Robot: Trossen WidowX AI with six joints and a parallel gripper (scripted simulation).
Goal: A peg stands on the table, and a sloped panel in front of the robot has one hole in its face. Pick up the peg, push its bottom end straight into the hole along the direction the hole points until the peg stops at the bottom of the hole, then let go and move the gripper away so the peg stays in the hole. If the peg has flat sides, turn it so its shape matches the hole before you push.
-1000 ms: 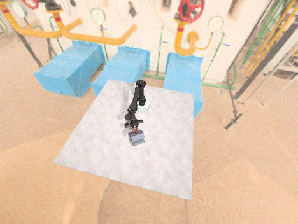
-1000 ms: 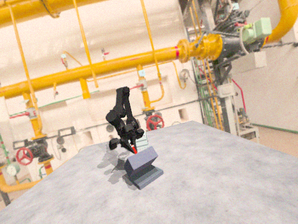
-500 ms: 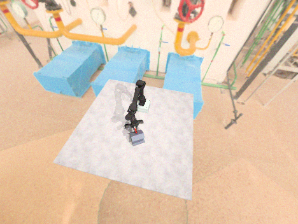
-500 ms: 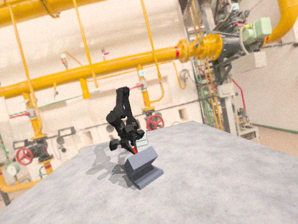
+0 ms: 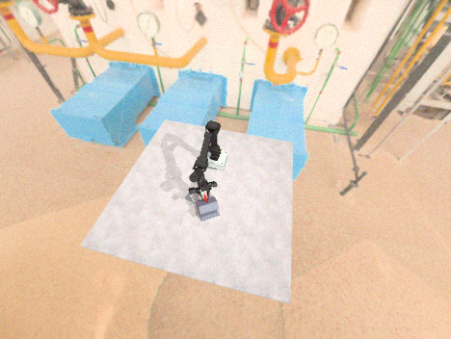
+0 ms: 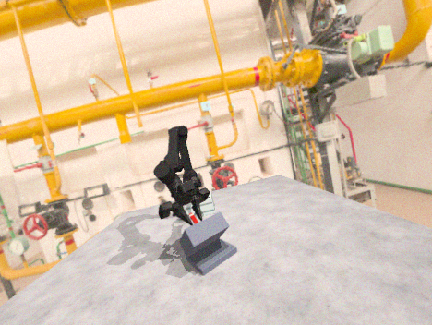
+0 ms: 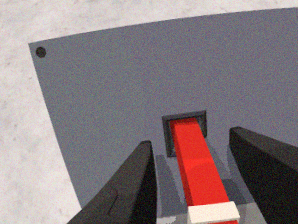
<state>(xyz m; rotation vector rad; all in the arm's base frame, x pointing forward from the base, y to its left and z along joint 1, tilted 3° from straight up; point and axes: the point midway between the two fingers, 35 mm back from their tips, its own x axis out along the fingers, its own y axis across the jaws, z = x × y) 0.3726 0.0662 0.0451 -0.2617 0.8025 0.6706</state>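
The red peg lies 10 mm behind my gripper tip, 10 mm to the right of it and 10 mm above it. From my gripper tip the other things lie so: grey sloped panel: 20 mm ahead, 20 mm to the left, 30 mm below.
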